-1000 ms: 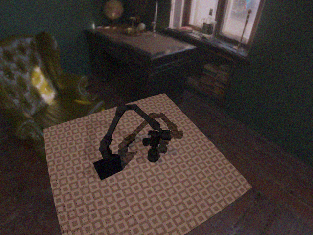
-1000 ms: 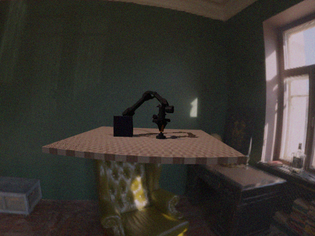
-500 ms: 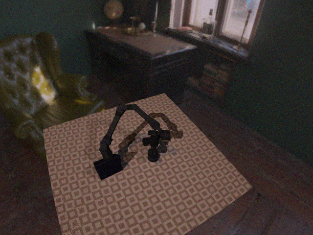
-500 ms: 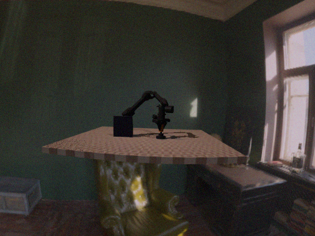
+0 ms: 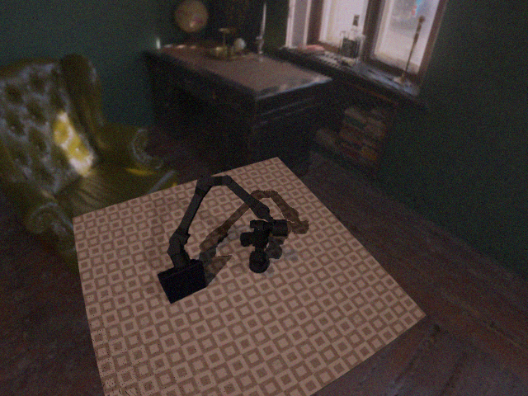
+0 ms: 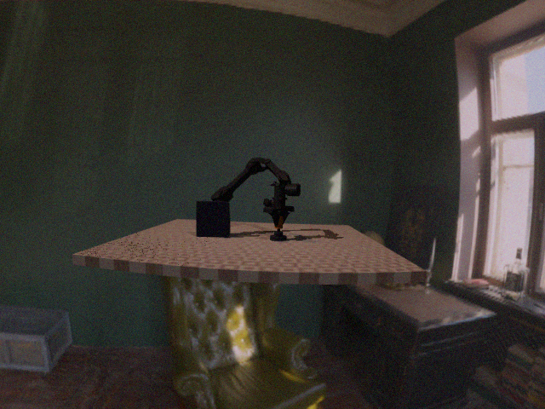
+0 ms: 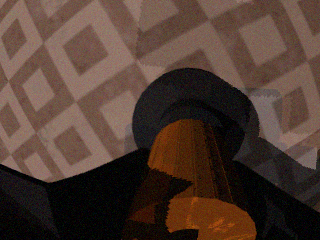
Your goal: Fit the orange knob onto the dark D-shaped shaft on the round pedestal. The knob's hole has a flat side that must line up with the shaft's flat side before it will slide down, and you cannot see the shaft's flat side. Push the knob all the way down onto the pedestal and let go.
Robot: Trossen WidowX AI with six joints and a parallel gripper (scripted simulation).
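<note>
Right now my gripper tip is 20 mm below the knob. Round my gripper tip: pedestal (40 mm below).
</note>
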